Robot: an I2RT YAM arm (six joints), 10 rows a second.
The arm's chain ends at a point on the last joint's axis. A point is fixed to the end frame.
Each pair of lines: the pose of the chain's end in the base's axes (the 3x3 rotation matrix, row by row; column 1 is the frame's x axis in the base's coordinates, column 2 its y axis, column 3 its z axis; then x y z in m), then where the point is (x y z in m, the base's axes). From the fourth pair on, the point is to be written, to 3 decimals.
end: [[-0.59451 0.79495 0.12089], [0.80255 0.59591 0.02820], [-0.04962 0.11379 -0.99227]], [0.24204 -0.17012 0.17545]
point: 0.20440 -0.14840 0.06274
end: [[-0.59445 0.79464 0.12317], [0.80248 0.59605 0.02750], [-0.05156 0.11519 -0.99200]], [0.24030 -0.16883 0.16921]
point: 0.20292 -0.14719 0.05640
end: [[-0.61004 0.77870 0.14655], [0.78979 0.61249 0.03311], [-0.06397 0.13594 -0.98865]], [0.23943 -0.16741 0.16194]
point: 0.20434 -0.14623 0.04831
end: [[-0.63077 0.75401 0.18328], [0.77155 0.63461 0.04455], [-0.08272 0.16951 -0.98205]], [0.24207 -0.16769 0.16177]
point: 0.211 -0.147 0.047
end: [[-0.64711 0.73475 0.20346], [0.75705 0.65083 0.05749], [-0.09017 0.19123 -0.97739]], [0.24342 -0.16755 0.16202]
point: 0.214 -0.146 0.047
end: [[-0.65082 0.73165 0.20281], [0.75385 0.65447 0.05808], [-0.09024 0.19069 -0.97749]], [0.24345 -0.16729 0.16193]
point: 0.214 -0.146 0.047
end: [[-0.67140 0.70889 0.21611], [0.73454 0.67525 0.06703], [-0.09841 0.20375 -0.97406]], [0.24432 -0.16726 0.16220]
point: 0.216 -0.147 0.047
